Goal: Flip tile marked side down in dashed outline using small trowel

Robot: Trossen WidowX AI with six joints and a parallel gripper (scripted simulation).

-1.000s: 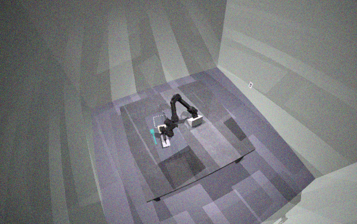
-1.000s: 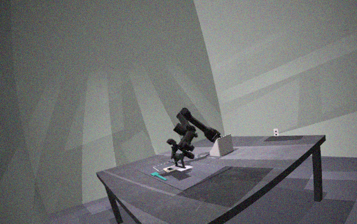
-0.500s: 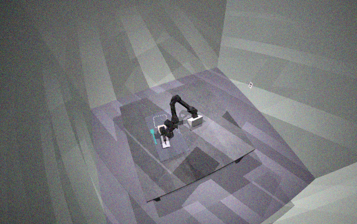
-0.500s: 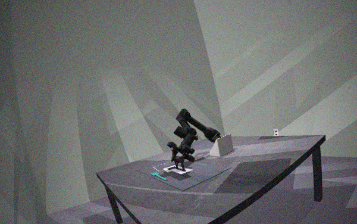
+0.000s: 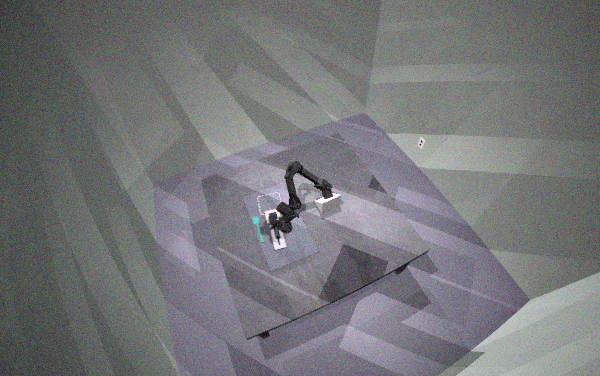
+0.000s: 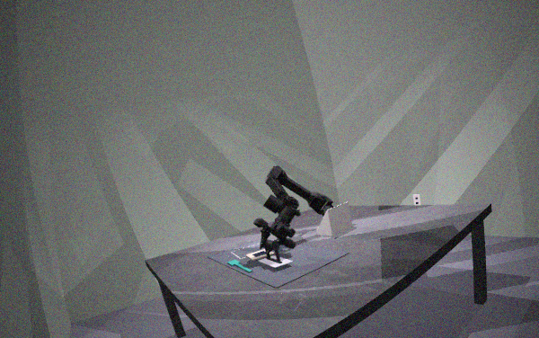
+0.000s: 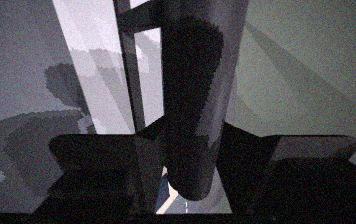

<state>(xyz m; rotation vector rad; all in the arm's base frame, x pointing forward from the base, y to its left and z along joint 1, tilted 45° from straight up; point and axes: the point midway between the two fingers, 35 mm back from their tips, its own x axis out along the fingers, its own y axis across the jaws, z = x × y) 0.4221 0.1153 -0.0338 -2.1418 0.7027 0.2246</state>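
My gripper tip is 8 cm to the left of the dark mat, 8 cm above it and 5 cm past it. The rest, counted from my gripper tip: teal trowel 9 cm to the right, 9 cm ahead, 5 cm below; tile 14 cm to the right, 5 cm below, 4 cm behind.
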